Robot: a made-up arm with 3 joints.
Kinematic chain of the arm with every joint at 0, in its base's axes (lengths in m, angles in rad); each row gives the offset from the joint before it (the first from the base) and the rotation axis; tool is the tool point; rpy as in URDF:
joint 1: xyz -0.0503 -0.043 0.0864 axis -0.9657 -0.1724 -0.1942
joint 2: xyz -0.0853 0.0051 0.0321 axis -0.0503 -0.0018 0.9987
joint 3: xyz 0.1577 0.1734 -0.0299 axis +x
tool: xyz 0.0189 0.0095 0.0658 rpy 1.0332 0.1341 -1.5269
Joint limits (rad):
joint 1: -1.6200..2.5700
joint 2: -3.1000..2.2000
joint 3: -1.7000..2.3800
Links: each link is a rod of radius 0.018 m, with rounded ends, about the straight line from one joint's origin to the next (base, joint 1, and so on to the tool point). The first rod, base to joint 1, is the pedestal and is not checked.
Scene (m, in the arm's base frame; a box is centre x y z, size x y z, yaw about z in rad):
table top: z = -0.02
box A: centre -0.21 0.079 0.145 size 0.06 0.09 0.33 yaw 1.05
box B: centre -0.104 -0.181 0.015 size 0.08 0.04 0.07 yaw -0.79
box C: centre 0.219 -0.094 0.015 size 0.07 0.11 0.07 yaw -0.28
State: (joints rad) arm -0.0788 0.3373 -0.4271
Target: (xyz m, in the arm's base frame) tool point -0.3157 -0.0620 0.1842
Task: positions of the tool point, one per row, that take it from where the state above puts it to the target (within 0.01 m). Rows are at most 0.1 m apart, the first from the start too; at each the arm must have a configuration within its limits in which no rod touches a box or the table.
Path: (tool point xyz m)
1: -0.0062 0.1628 0.2358
2: 0.0355 0.0947 0.2745
3: 0.0787 0.0303 0.2733
4: 0.1163 -0.0115 0.2409
5: 0.0559 -0.0420 0.3071
6: -0.0194 -0.0631 0.3416
7: -0.0952 -0.0739 0.3469
8: -0.1636 -0.0752 0.3298
9: -0.2232 -0.0702 0.2961
10: -0.2746 -0.0636 0.2478
11: -0.3157 -0.0620 0.1842

